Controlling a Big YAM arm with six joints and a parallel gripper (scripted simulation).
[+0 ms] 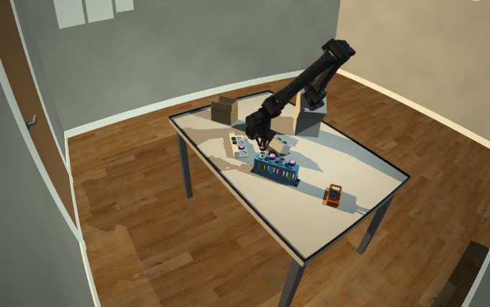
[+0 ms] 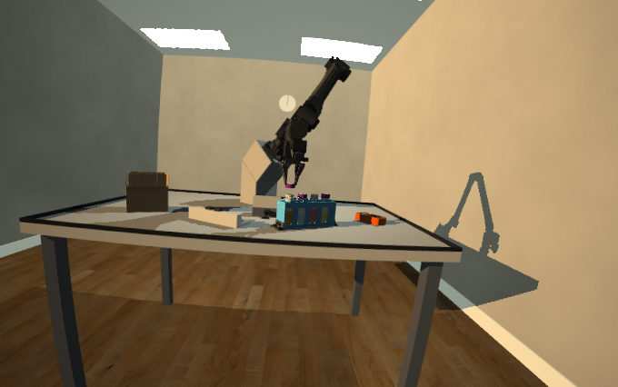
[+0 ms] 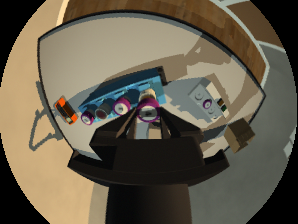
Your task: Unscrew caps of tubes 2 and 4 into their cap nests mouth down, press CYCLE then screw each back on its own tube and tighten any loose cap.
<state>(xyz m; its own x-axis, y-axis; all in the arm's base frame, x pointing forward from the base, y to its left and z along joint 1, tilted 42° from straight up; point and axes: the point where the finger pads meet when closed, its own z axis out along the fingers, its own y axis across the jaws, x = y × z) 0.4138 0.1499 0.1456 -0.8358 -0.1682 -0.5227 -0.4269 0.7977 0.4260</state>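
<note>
My gripper is now 18 cm past the green ready key, 17 cm to the left of it and 9 cm above it. The rest, counted from my hand: blue cycle key (19 cm behind, 13 cm to the right, 9 cm below); orange multimeter (27 cm behind, 30 cm to the left, 14 cm below); beige key housing (17 cm behind, 15 cm to the right, 11 cm below).
</note>
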